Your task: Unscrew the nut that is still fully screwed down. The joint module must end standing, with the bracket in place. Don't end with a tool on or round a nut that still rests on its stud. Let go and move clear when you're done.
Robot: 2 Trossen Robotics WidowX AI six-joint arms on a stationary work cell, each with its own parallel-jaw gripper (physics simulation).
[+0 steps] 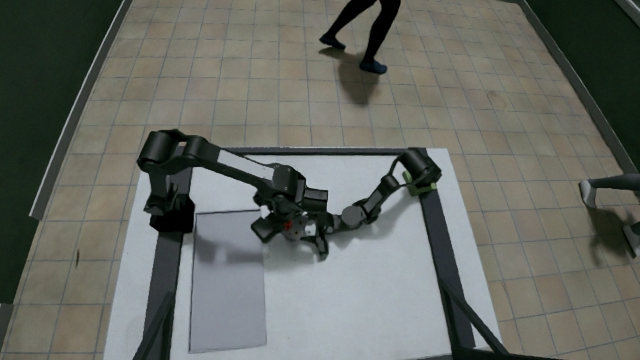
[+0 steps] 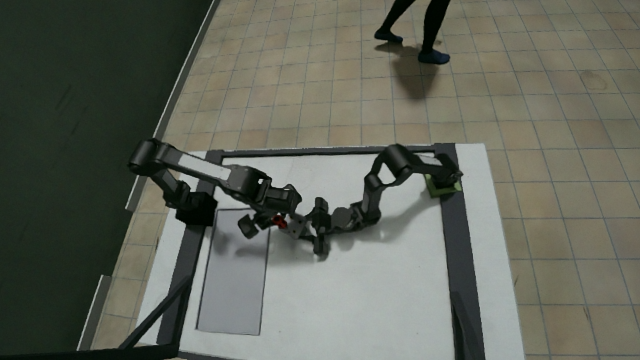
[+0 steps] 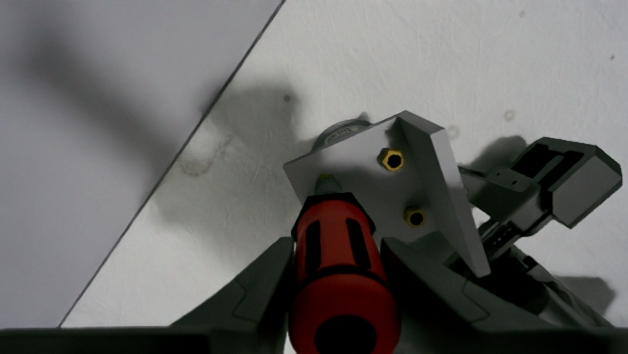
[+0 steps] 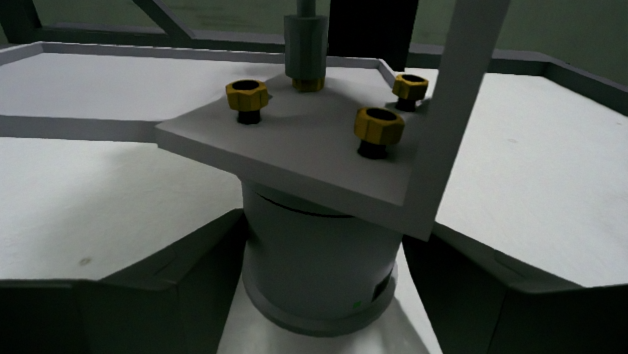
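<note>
The grey joint module (image 4: 320,265) (image 3: 342,131) stands upright with the grey angled bracket (image 4: 290,135) (image 3: 360,156) on top. Three brass nuts, the left one (image 4: 247,95), the front one (image 4: 379,126) and the far right one (image 4: 410,87), sit raised on dark studs. The fourth nut (image 4: 308,85) sits low on the plate, its upper part hidden inside the grey socket (image 4: 306,47). My left gripper (image 3: 336,249) is shut on the red nut driver (image 3: 342,295) (image 1: 288,226) (image 2: 280,221). My right gripper (image 4: 325,222) is shut on the joint module's body, below the bracket.
A shallow grey tray (image 1: 227,300) (image 2: 232,295) lies left of the module on the white table (image 1: 360,310). Dark frame rails (image 1: 445,250) edge the table. The bracket's upright wall (image 4: 465,100) rises beside two nuts. People's legs (image 1: 380,35) show on the floor beyond.
</note>
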